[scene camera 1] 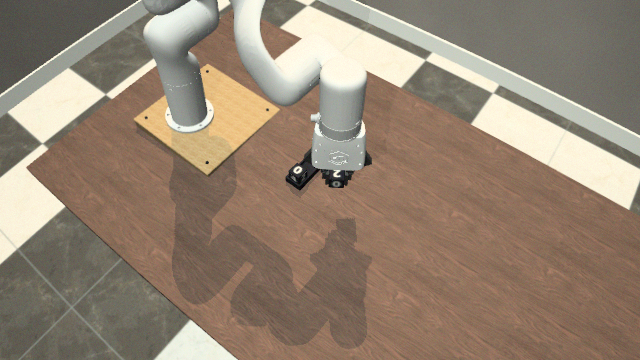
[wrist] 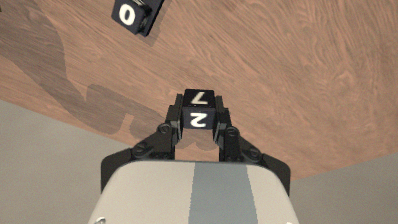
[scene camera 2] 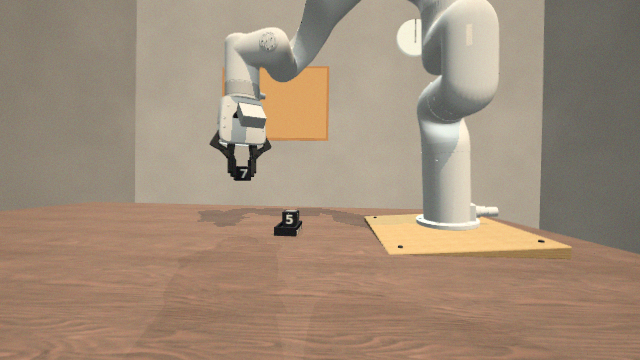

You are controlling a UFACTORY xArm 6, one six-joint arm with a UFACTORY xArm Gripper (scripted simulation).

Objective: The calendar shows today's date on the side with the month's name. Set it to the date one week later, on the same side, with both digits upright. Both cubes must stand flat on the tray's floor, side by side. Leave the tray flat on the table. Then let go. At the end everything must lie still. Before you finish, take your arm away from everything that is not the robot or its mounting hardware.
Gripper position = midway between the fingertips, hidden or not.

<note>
I see my gripper [scene camera 2: 242,176].
My gripper also shows in scene camera 1 [scene camera 1: 336,179] and in the wrist view [wrist: 198,104].
</note>
